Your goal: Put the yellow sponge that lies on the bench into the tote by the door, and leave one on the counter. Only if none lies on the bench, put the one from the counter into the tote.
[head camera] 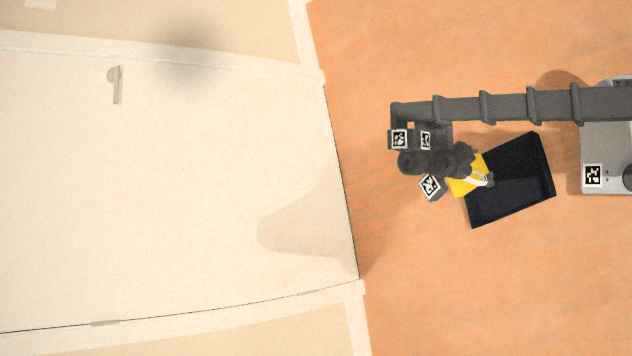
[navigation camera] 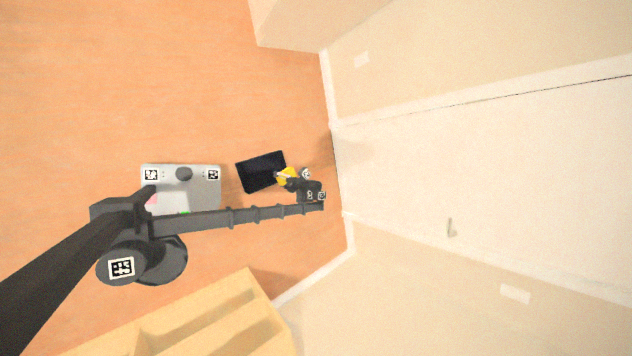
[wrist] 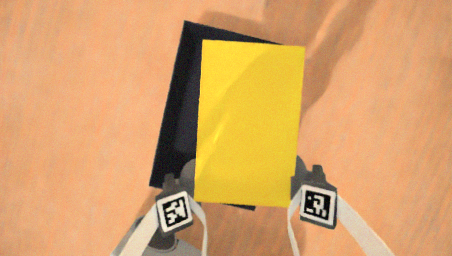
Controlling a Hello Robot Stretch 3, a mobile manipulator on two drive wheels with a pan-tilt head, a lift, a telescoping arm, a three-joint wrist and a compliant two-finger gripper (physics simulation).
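Places are measured from the robot's base along level axes (x ahead, y left, z up), in centimetres.
Pixels of known places: gripper, fingertip midpoint: (head camera: 482,166) (navigation camera: 278,179) (wrist: 242,173); robot's base, link origin: (navigation camera: 184,172).
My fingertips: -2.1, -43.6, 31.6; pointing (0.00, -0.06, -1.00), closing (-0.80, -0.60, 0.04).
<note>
Ahead of a thing's pixels: the offset from my fingertips to its top centre, as dx, dy, dz.
My gripper (head camera: 480,166) (navigation camera: 283,179) (wrist: 242,173) is shut on the yellow sponge @(+2.2, -3.5, +3.9) (head camera: 460,187) (navigation camera: 288,174) (wrist: 250,120), with one finger at each long side in the wrist view. The black tote @(+3.6, -1.3, -21.5) (head camera: 546,162) (navigation camera: 241,178) (wrist: 169,112) stands on the floor near the door. The sponge is held above it. In the head and navigation views the sponge overlaps the tote's door-side edge; in the wrist view it covers much of the tote. The tote's inside is partly hidden by the sponge. The bench and the counter cannot be made out for certain.
The white door (head camera: 175,150) (navigation camera: 475,150) stands beyond the tote. My grey base (head camera: 602,145) (navigation camera: 207,185) is on the tote's other side. The extended arm (head camera: 507,107) (navigation camera: 192,221) runs alongside the tote. A light wooden unit (navigation camera: 200,300) stands at the bottom of the navigation view.
</note>
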